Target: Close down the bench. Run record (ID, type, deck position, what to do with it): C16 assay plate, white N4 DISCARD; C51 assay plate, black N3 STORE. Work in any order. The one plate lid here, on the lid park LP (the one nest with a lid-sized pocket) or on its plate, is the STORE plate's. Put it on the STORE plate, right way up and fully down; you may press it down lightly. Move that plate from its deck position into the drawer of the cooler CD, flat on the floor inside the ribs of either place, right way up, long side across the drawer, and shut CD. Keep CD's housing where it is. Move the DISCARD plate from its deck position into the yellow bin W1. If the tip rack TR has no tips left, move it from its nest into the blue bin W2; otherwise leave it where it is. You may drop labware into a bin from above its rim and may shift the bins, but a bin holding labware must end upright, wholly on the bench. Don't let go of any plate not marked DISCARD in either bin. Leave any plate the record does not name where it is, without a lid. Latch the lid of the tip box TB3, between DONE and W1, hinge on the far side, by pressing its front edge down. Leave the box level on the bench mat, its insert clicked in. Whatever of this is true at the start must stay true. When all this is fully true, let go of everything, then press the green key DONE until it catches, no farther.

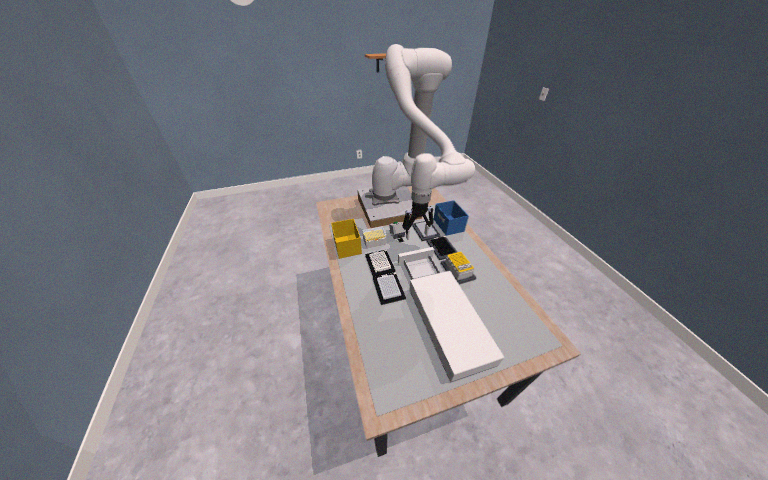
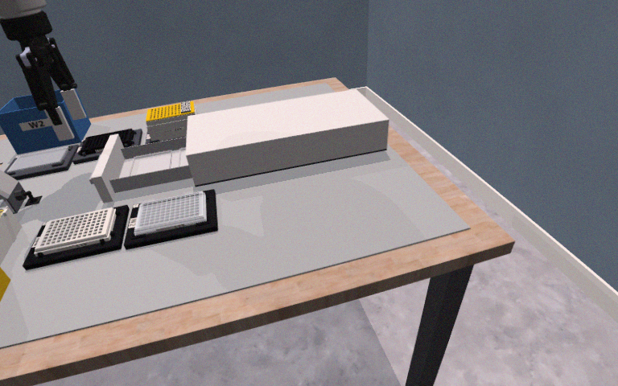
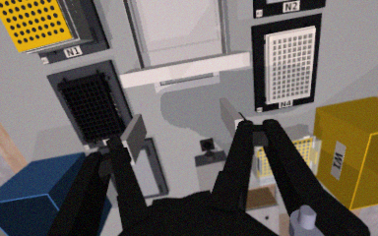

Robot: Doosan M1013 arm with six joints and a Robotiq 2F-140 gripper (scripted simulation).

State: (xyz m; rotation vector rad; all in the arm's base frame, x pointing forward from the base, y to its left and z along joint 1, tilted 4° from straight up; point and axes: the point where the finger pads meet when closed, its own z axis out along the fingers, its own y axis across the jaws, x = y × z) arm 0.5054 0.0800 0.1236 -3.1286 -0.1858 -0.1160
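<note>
Right now the grey plate lid is 19 cm behind my hand, 14 cm below it and 12 cm to the left of it. Also, from my hand: cooler drawer: 16 cm ahead, 13 cm below; black plate: 17 cm to the left, 14 cm below, 2 cm behind; white plate: 20 cm to the right, 14 cm below, 3 cm ahead.
</note>
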